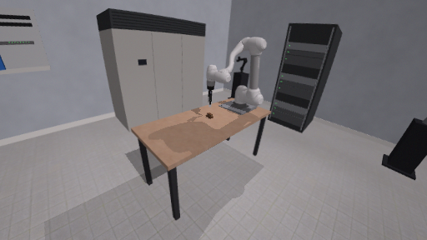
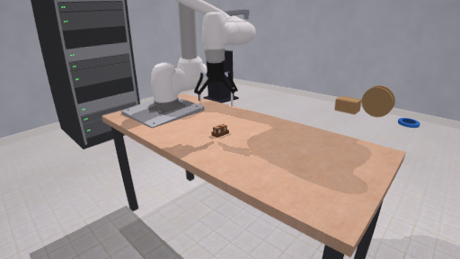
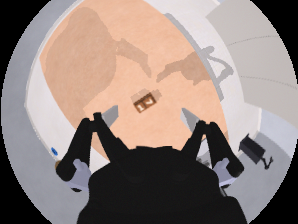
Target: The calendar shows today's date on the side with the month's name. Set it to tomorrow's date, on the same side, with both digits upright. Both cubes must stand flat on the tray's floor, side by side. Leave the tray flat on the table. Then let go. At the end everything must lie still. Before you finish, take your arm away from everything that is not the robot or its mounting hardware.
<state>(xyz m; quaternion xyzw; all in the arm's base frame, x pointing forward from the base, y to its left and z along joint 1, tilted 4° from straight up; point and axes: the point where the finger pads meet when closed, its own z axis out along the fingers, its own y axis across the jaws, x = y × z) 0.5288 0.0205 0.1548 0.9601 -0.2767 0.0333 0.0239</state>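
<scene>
My hand is 15 cm above the small brown wooden tray and 2 cm to the right of it.
</scene>
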